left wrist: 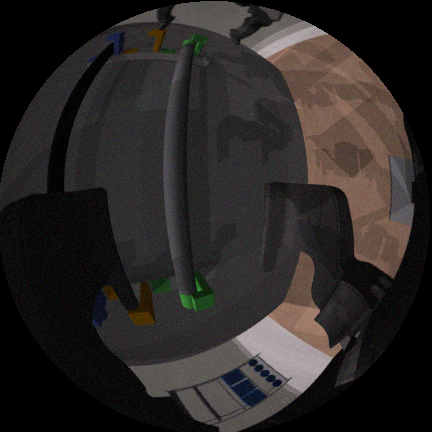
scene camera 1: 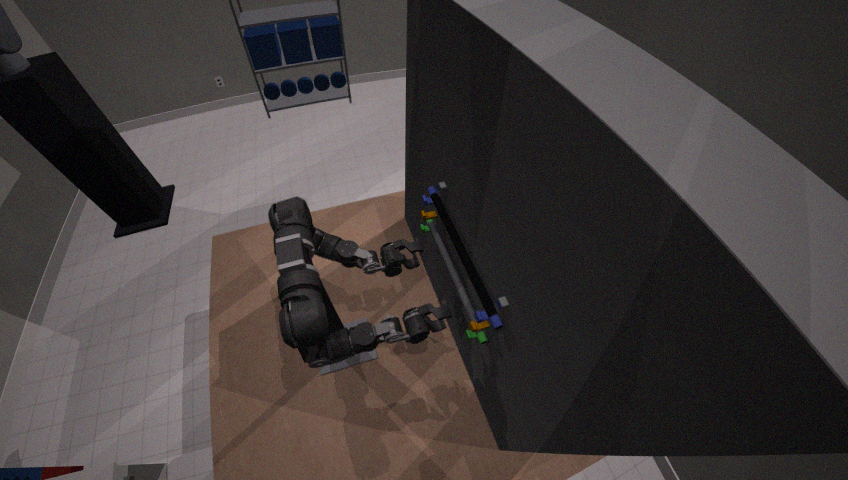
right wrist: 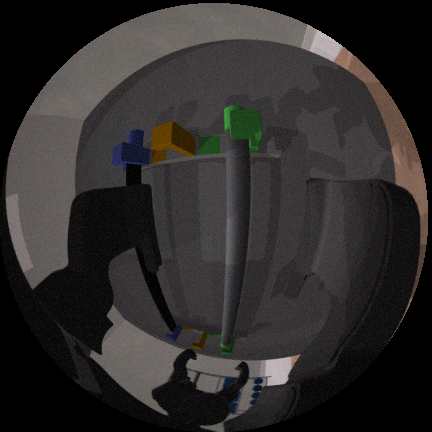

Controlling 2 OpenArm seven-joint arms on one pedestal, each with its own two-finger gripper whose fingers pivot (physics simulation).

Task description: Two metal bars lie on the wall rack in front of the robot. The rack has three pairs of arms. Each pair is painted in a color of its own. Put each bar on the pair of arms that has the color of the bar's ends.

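A grey bar point(scene camera 1: 452, 267) point(left wrist: 176, 165) point(right wrist: 238, 210) with green ends lies across the green arms point(scene camera 1: 473, 334) point(left wrist: 202, 300) point(right wrist: 250, 125). A black bar point(scene camera 1: 464, 252) point(left wrist: 75, 115) point(right wrist: 156, 290) with blue ends lies across the blue arms point(scene camera 1: 481, 315) point(right wrist: 120, 154), nearer the top of the wall. The orange arms point(scene camera 1: 479, 325) point(left wrist: 142, 316) point(right wrist: 172, 137) between them hold no bar. My left gripper point(scene camera 1: 418, 255) point(left wrist: 200, 285) and my right gripper point(scene camera 1: 445, 319) point(right wrist: 225, 280) are both open and empty, drawn back from the grey bar, one near each half of it.
The dark wall panel point(scene camera 1: 595, 267) carries the rack and stands in front of both arms. Two small light squares point(scene camera 1: 502, 301) point(scene camera 1: 442, 184) sit on it beside the blue ends. A brown mat point(scene camera 1: 249, 416) lies under the robot. A shelf unit point(scene camera 1: 291, 11) and a black column point(scene camera 1: 71, 118) stand farther off.
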